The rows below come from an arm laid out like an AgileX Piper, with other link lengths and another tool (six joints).
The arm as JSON. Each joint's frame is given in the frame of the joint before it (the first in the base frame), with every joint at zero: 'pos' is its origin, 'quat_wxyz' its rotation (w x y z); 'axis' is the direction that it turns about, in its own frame. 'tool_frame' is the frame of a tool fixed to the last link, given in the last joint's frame.
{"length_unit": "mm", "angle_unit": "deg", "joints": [
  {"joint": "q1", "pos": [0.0, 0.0, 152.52], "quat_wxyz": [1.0, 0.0, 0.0, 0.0], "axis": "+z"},
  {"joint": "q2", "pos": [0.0, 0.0, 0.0], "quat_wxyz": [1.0, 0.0, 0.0, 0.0], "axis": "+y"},
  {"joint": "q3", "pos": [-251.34, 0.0, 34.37], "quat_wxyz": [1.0, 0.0, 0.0, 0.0], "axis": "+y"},
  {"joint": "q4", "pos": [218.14, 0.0, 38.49], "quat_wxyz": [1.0, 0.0, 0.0, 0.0], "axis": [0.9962, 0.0, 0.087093]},
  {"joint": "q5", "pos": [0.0, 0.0, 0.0], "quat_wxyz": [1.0, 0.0, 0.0, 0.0], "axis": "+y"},
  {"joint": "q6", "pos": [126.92, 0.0, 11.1], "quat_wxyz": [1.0, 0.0, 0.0, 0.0], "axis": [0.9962, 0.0, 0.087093]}
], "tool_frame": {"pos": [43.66, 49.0, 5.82], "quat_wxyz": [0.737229, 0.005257, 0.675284, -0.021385]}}
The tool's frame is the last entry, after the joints.
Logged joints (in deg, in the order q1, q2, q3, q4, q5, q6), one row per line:
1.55, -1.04, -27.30, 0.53, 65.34, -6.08
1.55, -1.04, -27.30, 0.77, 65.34, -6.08
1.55, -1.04, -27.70, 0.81, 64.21, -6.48
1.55, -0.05, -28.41, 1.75, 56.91, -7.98
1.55, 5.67, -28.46, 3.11, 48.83, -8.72
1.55, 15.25, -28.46, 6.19, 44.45, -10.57
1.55, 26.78, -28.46, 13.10, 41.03, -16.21
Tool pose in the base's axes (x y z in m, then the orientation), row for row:
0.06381, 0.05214, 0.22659, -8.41, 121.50, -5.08
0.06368, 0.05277, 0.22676, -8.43, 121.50, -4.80
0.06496, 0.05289, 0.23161, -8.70, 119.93, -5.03
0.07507, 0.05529, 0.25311, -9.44, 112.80, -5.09
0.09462, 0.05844, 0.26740, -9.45, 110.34, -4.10
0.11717, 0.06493, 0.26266, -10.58, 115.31, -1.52
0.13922, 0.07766, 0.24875, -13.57, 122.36, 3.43
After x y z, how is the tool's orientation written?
As a rotation vector, in degrees.
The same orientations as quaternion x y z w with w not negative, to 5 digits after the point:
-0.06031, 0.87134, -0.03643, 0.48560
-0.06046, 0.87137, -0.03442, 0.48567
-0.06271, 0.86452, -0.03626, 0.49735
-0.06960, 0.83162, -0.03753, 0.54969
-0.07020, 0.81967, -0.03046, 0.56770
-0.07740, 0.84353, -0.01112, 0.53137
-0.09690, 0.87378, 0.02449, 0.47595

